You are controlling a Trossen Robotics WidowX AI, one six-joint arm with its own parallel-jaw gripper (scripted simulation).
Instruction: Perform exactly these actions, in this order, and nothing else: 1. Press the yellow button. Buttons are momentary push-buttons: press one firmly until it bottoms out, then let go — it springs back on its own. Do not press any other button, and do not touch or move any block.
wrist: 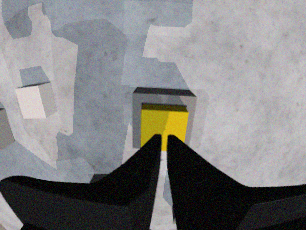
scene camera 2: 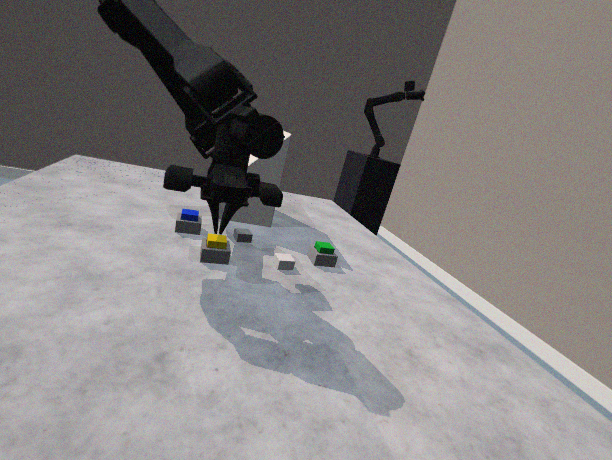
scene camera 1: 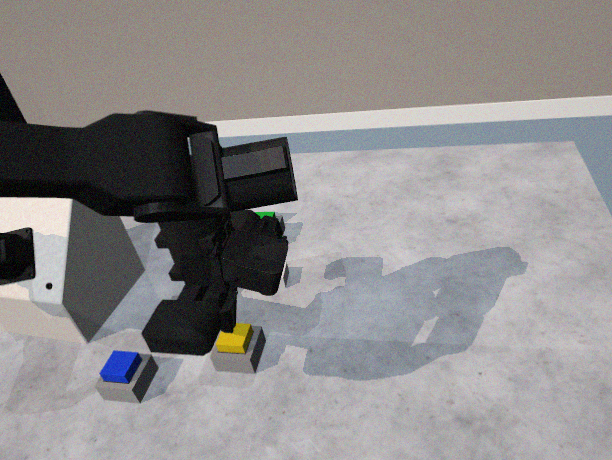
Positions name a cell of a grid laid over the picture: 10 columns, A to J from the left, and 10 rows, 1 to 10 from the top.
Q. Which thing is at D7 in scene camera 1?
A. My gripper.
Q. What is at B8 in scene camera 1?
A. A blue button.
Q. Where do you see a small white block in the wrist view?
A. B5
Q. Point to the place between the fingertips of my gripper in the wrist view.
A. F7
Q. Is my gripper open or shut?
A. Shut.
